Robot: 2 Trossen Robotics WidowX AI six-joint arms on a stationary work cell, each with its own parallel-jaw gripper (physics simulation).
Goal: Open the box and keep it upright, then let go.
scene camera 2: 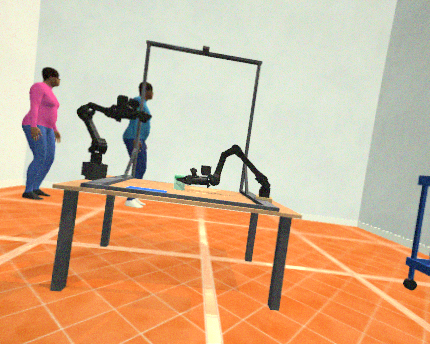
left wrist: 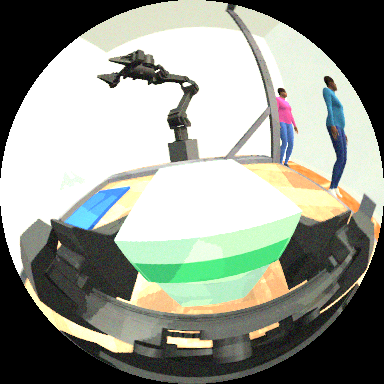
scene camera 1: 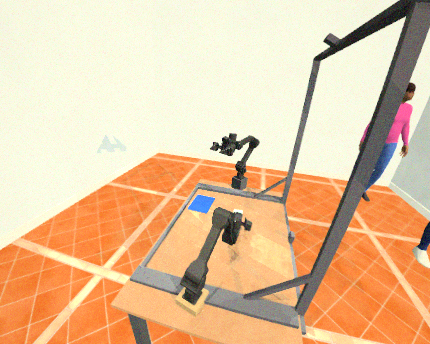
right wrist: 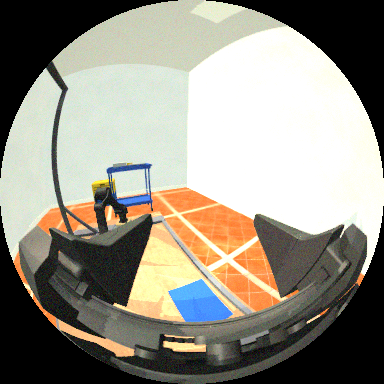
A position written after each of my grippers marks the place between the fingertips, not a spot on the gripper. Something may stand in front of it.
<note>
In view: my left gripper (left wrist: 209, 208), my right gripper (right wrist: 205, 219), a flat blue square (right wrist: 195, 301) and a pale green box (left wrist: 228, 288).
The flat blue square also shows in the left wrist view (left wrist: 90, 212). My right gripper also shows in the left wrist view (left wrist: 101, 67). The right wrist view does not show the pale green box, which is hidden by my right gripper.
</note>
